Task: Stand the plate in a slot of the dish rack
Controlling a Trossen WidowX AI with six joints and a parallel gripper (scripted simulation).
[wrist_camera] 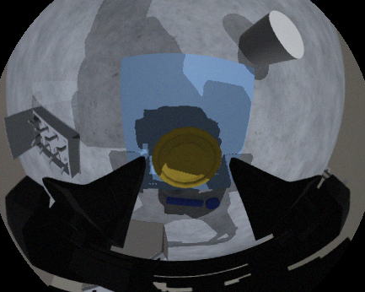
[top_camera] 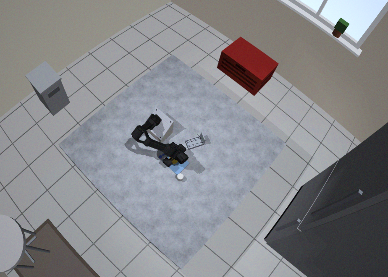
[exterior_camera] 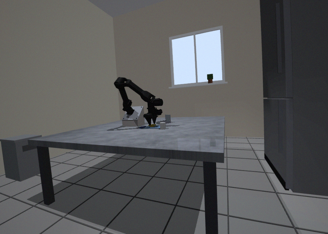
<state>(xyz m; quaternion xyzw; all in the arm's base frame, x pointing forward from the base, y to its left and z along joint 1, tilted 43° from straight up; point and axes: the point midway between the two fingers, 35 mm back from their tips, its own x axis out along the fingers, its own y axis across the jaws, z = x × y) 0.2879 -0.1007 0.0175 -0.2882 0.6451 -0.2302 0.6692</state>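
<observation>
Right now the yellow plate is 1 cm below my gripper tip. Round my gripper tip: grey dish rack: 22 cm to the left; then white cup: 13 cm ahead, 6 cm to the right; then blue mat: 2 cm below, 2 cm ahead.
</observation>
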